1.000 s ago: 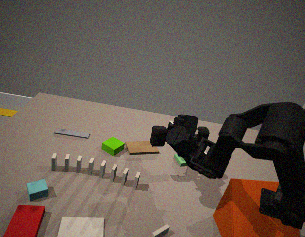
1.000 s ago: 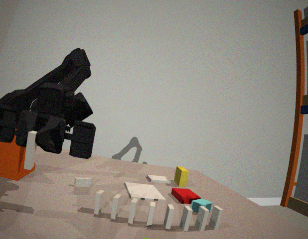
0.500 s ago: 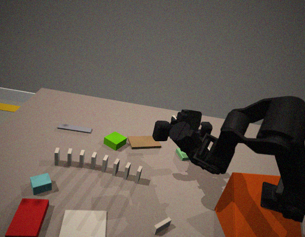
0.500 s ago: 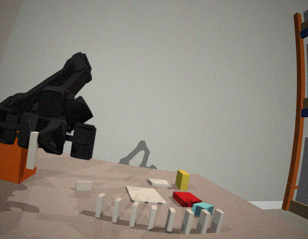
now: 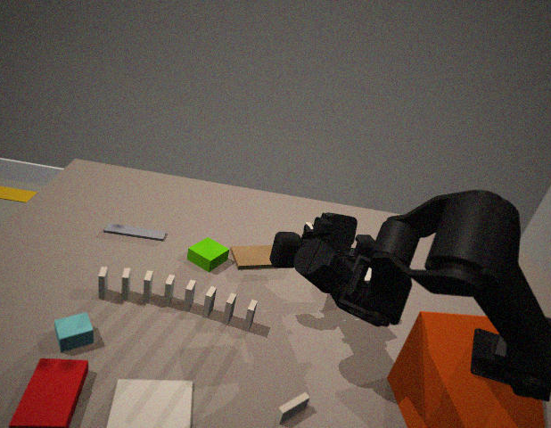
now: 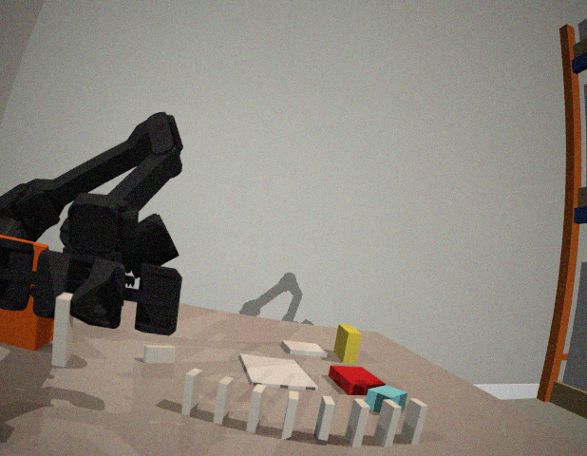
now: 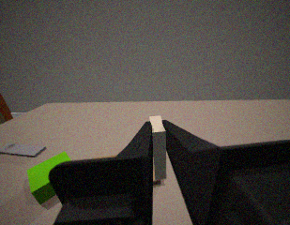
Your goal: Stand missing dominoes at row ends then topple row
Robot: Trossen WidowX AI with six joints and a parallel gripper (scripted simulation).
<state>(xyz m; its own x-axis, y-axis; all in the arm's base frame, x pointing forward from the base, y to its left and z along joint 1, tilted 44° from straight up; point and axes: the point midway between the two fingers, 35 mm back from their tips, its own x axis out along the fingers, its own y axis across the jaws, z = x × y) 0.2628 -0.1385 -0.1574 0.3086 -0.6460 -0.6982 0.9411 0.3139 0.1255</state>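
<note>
Now: gripper tip 7 cm short of the brown plate, 5 cm to the left of it and 12 cm above it. The rest, counted from my gripper tip: green block (18 cm ahead, 1 cm to the right, 11 cm below); grey strip (35 cm ahead, 5 cm to the right, 13 cm below); light green piece (8 cm behind, 1 cm to the right, 12 cm below).
</note>
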